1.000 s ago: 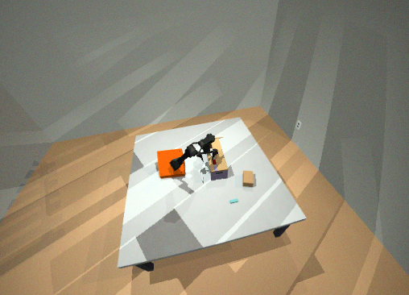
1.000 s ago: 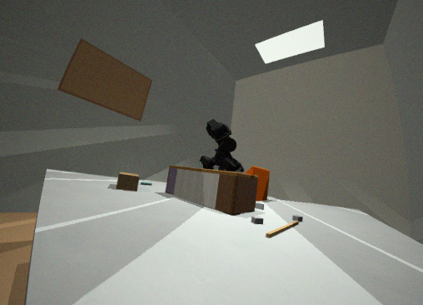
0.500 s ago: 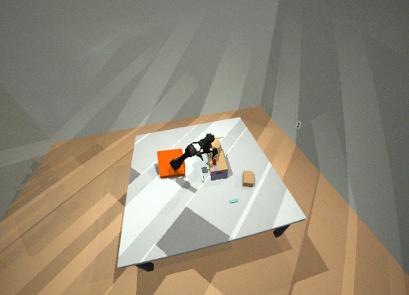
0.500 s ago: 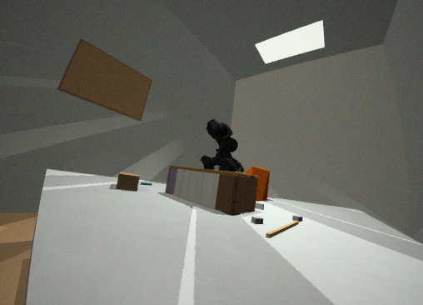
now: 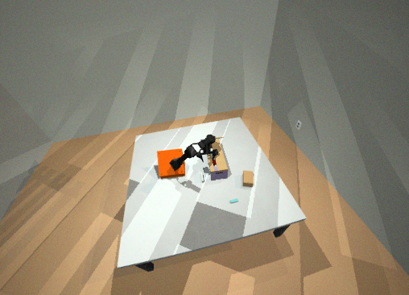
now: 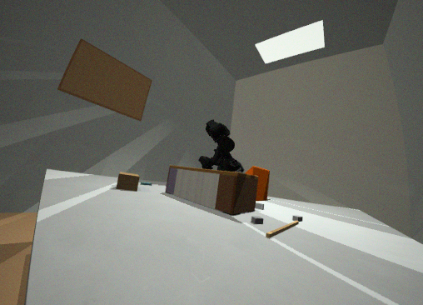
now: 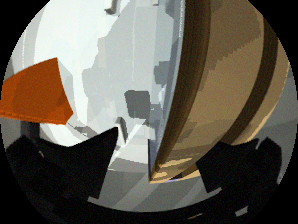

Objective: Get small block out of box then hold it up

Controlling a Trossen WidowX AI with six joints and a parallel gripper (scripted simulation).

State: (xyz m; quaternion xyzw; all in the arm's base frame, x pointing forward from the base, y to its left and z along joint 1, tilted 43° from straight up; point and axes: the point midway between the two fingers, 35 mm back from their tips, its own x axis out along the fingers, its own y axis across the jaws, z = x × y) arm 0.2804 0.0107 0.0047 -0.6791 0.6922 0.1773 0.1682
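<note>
Now: the red block 6 cm ahead of my gripper tip and 2 cm to the right of it. The rest, counted from my gripper tip: brown block: 31 cm ahead, 20 cm to the right, 6 cm below; then box: 3 cm ahead, 5 cm to the left, 2 cm below; then teal piece: 15 cm ahead, 36 cm to the right, 8 cm below.
</note>
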